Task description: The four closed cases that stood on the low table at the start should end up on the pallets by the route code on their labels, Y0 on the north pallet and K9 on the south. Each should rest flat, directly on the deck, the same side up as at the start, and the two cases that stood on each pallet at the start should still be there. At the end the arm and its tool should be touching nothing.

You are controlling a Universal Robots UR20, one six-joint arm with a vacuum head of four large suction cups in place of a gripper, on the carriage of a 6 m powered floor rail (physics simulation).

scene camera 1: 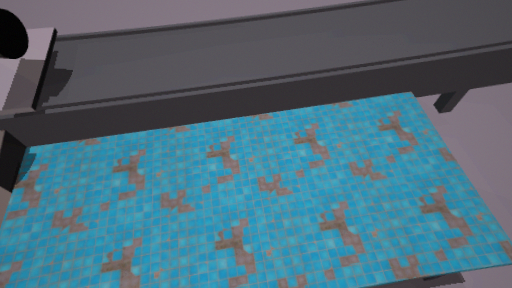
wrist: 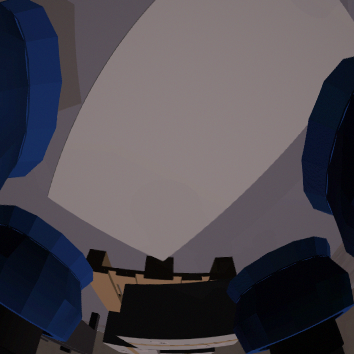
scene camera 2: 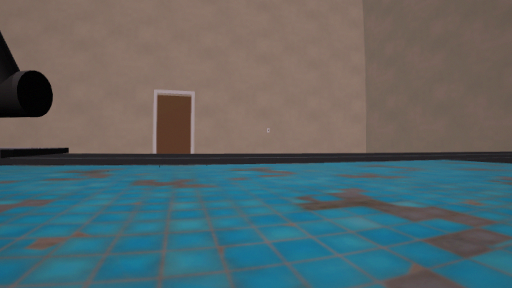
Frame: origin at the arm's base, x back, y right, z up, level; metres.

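Seen in the pictures: hand, tool point: [wrist: 172,220].
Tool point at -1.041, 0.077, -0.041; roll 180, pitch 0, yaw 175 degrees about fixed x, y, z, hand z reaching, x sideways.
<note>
Offsets run from my tool point to a thing's top centre, as dx, dy, dz. "pt": to the spot under its first point. Level surfaces: height alone.
My suction head [wrist: 175,195] shows in the wrist view as four blue cups, with no case on them; it is open. A large plain pale surface lies below and between the cups, set at an angle to them; I cannot tell what it belongs to. At the bottom of the wrist view, a pallet [wrist: 104,289] with light wooden boards and black blocks shows partly. A black-sided case {-0.095, +0.976, -0.090} [wrist: 175,310] is at this pallet, and pale tops with thin tan bands show below its dark side. No route code is readable, and I cannot tell which pallet it is.
The rail [scene camera 1: 250,55] runs behind a blue-tiled flat top {dz +0.001} [scene camera 1: 250,200] [scene camera 2: 200,225]. The pale carriage [scene camera 1: 42,45] is at the rail's left, with a dark round arm part [scene camera 1: 12,35] [scene camera 2: 35,94] above. A dark block {pt +0.501, -0.363, -0.025} [scene camera 1: 11,160] stands at the left edge. A brown door [scene camera 2: 174,124] is in the far wall.
</note>
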